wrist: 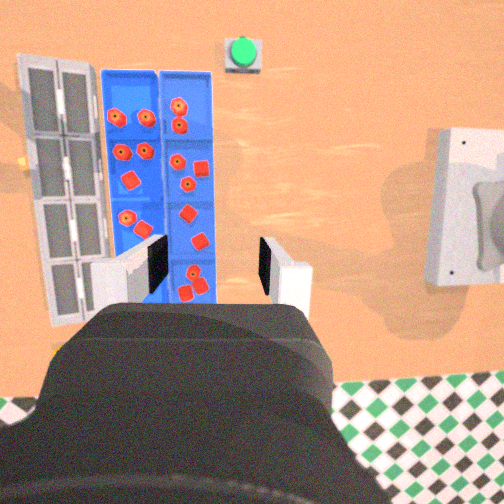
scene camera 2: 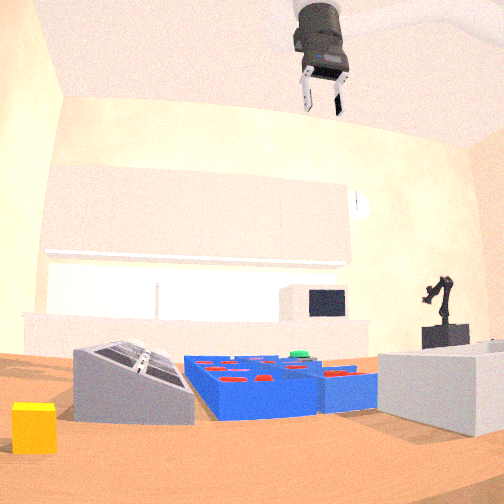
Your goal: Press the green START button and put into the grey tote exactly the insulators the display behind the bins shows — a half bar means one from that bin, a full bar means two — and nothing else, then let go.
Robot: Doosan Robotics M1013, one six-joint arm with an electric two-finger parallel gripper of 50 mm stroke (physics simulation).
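Observation:
My gripper (scene camera 2: 323,104) hangs high above the table, open and empty; in the wrist view its fingers (wrist: 211,262) frame the near end of the bins. Two blue bin rows (scene camera 2: 280,382) (wrist: 159,185) hold several red insulators, some hexagonal with dark centres, some square. The green START button (scene camera 2: 300,353) (wrist: 243,51) sits on a grey base beyond the bins. The sloped grey display (scene camera 2: 132,382) (wrist: 62,185) beside the bins has dark panels with no bars showing. The grey tote (scene camera 2: 442,392) stands at the right in the scene view; the wrist view does not show it.
A yellow cube (scene camera 2: 34,428) sits at the front left of the table. A grey mounting plate (wrist: 467,207) lies at the right of the wrist view. A checkered floor (wrist: 430,430) shows past the table edge. A small dark arm model (scene camera 2: 442,315) stands in the background.

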